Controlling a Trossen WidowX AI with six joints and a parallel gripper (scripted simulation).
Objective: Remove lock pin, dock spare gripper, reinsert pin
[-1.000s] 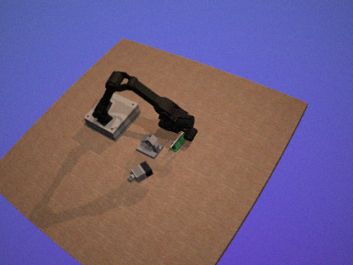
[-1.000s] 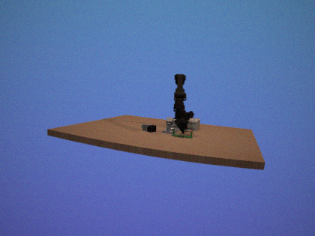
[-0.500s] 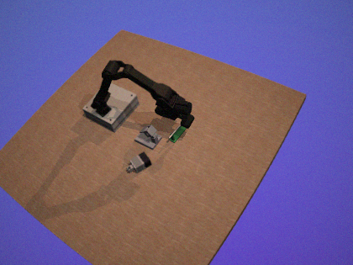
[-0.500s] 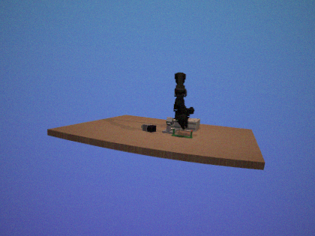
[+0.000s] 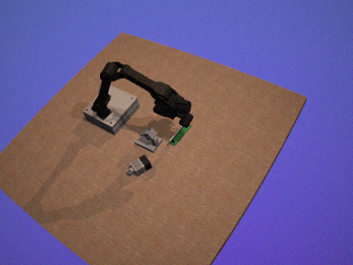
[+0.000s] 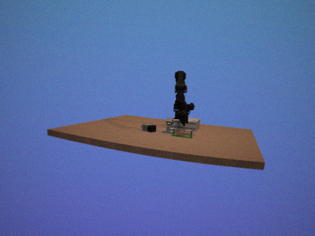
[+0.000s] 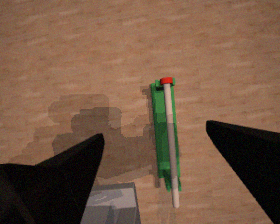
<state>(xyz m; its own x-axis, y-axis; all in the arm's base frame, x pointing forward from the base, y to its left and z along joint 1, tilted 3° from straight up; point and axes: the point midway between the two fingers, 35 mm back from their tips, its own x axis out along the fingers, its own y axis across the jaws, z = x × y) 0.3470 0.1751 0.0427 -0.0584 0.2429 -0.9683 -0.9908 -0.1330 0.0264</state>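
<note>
Now: the spare gripper 28 cm to the right of my gripper tip and 6 cm below it. From my gripper tip the other things lie so: grey mount (6 cm behind, 14 cm to the right, 3 cm below); then green rack (2 cm ahead, 1 cm to the right, 6 cm below).
</note>
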